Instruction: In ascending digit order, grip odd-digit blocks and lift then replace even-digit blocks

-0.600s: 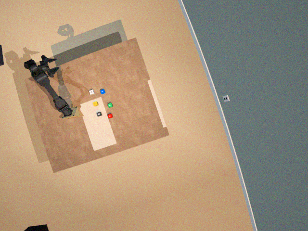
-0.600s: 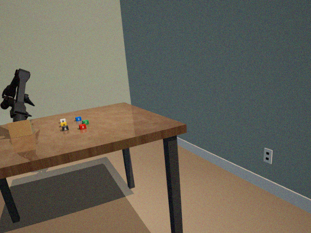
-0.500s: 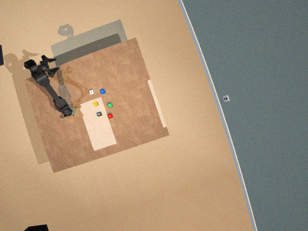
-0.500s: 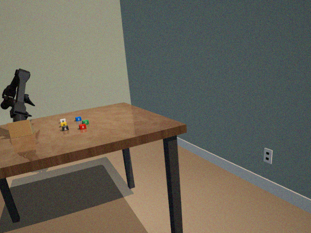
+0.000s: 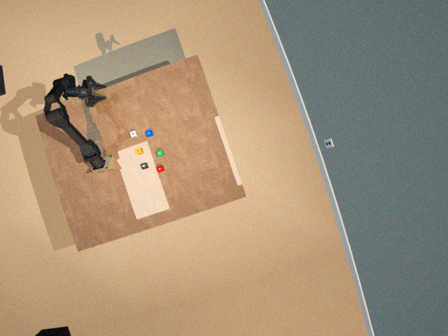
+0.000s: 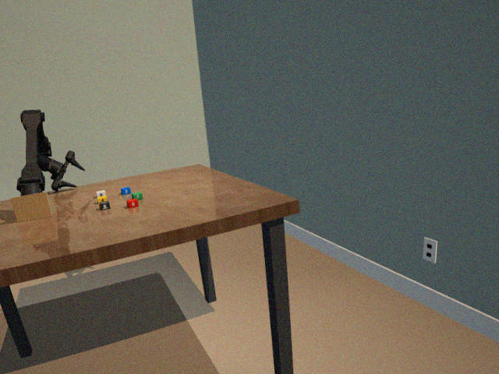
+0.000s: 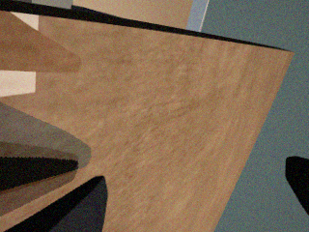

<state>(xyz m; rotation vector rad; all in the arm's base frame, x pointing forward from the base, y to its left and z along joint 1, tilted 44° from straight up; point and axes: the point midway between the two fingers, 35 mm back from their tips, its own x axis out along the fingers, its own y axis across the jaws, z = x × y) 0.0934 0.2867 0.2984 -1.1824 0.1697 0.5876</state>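
Right now my gripper tip is 20 cm short of the blue block, 29 cm to the left of it and 3 cm above it. Also, from my gripper tip: yellow block 11 cm ahead, 38 cm to the right, 3 cm below; then green block 24 cm ahead, 42 cm to the right, 3 cm below; then white block 10 cm ahead, 27 cm to the right, 3 cm below.
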